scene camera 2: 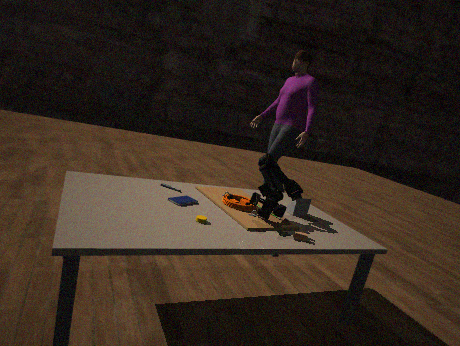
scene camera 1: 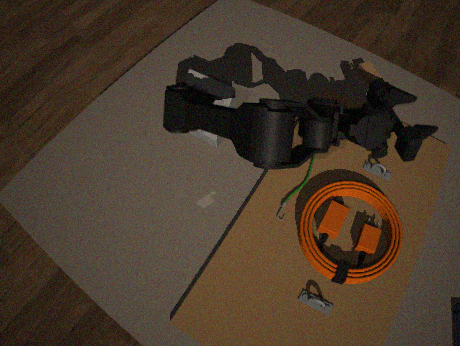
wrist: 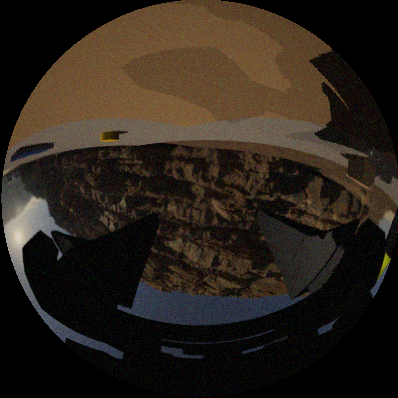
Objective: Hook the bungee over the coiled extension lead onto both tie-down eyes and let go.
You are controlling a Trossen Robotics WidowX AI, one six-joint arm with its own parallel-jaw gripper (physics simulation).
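Places are measured from the arm's base along level axes (x ahead, y left, z up), in millimetres.
Where they show: gripper, between the fingertips: (scene camera 2: pixel 264 208) (scene camera 1: pixel 426 113) (wrist: pixel 208 216); arm's base, origin of its link: (scene camera 2: pixel 298 203).
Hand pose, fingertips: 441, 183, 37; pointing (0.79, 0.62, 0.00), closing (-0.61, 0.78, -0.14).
Observation:
Each offset is from my fingertips to the top centre of the thing, as dx, dy, dz. Level surfaces: height alone.
The green bungee @(-194, -177, -82) (scene camera 1: pixel 301 186) lies on the tan board @(dz -89) (scene camera 1: pixel 235 265), left of the orange coiled extension lead @(-61, -282, -59) (scene camera 1: pixel 395 232) (scene camera 2: pixel 236 202). Its near end has a metal hook @(-191, -303, -84) (scene camera 1: pixel 281 212); its other end is hidden under the arm. One tie-down eye @(-51, -125, -62) (scene camera 1: pixel 377 169) is above the coil in scene camera 1, the other tie-down eye @(-66, -429, -62) (scene camera 1: pixel 315 301) below it. The bungee is on neither visible eye's ring. My gripper (scene camera 1: pixel 426 113) (wrist: pixel 208 216) is wide open and empty, beyond the upper eye and away from the visible part of the bungee. Its fingers point outward, roughly level.
A yellow disc @(+288, -91, -82) (scene camera 2: pixel 201 219) (wrist: pixel 109 136) and a blue flat item @(+266, -344, -89) (scene camera 2: pixel 183 200) (wrist: pixel 33 150) are on the table beyond the board. A dark pen-like item @(+248, -563, -89) (scene camera 2: pixel 171 188) lies behind them. A grey block (scene camera 2: pixel 301 207) is by the arm. A person (scene camera 2: pixel 294 102) stands behind the table.

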